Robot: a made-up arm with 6 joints. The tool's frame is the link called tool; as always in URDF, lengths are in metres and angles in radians.
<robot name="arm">
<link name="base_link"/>
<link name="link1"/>
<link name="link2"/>
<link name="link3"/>
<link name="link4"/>
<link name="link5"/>
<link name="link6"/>
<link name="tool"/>
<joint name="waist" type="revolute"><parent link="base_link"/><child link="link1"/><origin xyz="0.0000 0.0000 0.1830"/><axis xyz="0 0 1"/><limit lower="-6.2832" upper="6.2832"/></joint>
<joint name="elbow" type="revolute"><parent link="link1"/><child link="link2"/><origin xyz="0.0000 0.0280 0.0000"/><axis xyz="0 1 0"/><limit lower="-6.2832" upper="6.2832"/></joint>
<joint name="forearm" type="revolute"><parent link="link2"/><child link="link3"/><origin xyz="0.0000 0.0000 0.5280"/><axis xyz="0 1 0"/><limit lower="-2.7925" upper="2.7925"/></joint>
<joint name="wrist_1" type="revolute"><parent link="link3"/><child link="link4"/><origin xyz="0.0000 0.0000 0.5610"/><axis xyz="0 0 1"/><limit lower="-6.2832" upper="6.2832"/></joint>
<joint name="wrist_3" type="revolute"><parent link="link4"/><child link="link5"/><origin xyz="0.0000 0.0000 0.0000"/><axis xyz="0 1 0"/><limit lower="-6.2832" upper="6.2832"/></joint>
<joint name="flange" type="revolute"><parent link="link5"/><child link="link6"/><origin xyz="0.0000 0.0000 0.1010"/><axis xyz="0 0 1"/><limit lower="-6.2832" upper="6.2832"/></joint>
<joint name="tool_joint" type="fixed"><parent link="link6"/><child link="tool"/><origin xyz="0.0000 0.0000 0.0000"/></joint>
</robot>
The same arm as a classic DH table. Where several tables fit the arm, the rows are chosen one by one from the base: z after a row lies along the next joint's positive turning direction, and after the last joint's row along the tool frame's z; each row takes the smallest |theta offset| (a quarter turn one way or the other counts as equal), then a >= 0, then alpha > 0; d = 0 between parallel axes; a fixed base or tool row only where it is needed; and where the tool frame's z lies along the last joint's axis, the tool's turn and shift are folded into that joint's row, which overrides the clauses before.
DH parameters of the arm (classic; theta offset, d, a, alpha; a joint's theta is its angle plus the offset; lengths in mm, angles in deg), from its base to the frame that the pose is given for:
waist: 0 183 0 -90
elbow: -90 0 528 0
forearm: 90 28 0 90
wrist_1: 0 561 0 -90
wrist_3: 0 0 0 90
flange: 0 101 0 0
Joint limits (deg, base to tool): -360..360 -360..360 -160..160 -360..360 -360..360 -360..360

